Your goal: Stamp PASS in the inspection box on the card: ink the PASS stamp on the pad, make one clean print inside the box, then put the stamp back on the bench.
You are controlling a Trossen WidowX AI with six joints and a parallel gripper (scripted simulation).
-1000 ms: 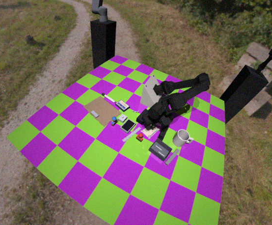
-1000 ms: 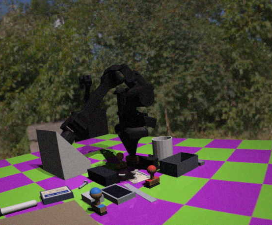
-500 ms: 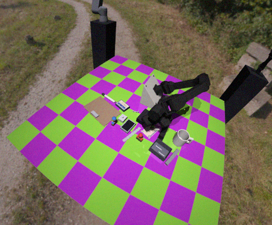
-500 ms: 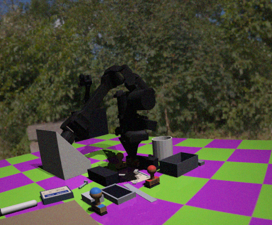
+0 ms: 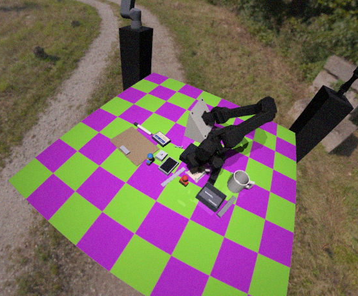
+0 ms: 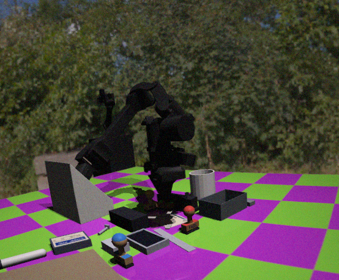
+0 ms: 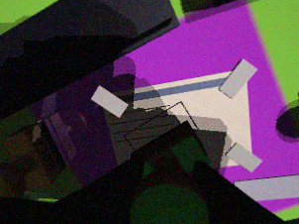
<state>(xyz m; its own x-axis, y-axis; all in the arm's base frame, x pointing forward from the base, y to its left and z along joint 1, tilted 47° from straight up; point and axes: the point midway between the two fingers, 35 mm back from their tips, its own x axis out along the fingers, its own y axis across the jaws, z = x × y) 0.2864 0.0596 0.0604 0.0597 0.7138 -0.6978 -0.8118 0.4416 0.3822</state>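
My gripper tip is now 1 cm short of the card and 5 cm above it. The rest, counted from my gripper tip: green-knobbed stamp right at my gripper tip; then yellow-knobbed stamp 9 cm behind, 3 cm to the left, 3 cm below; then black bar 3 cm behind, 8 cm to the left, 4 cm below.
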